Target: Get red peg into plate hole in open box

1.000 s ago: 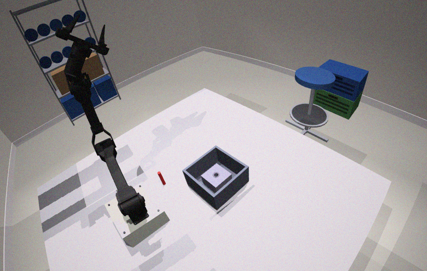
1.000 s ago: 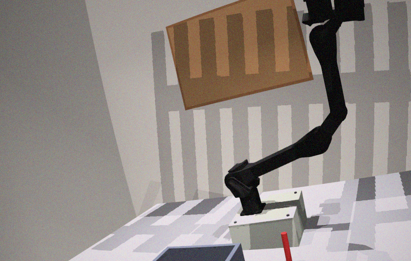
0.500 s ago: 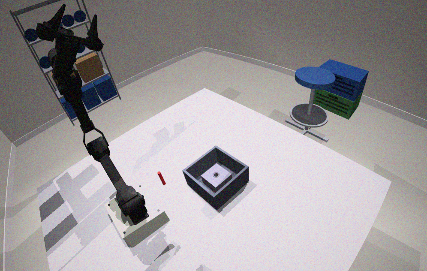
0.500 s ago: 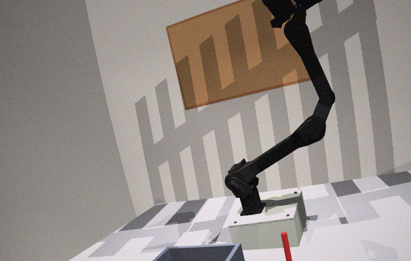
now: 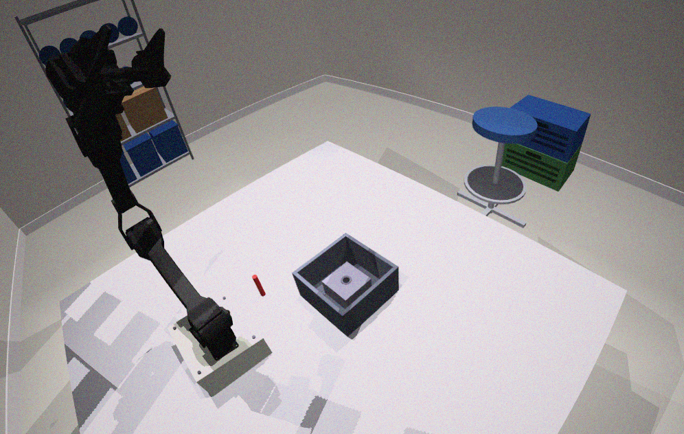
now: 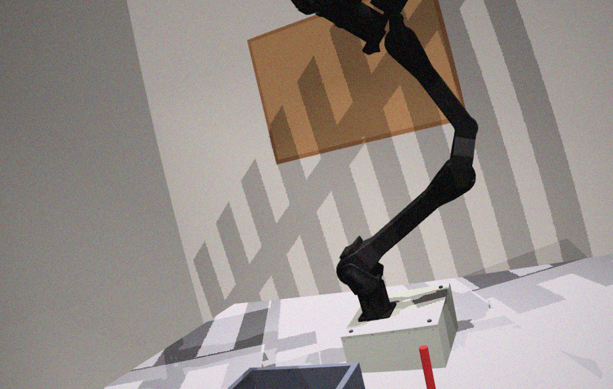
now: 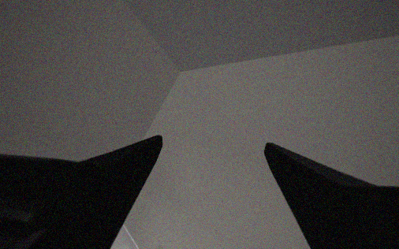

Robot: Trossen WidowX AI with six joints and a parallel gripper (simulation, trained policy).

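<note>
The red peg is 68 cm below my gripper tip, 11 cm to the left of it and 4 cm ahead of it. From my gripper tip the other things lie so: pale plate (68 cm below, 22 cm ahead, 6 cm to the right); then dark grey box (70 cm below, 22 cm ahead, 6 cm to the right).
</note>
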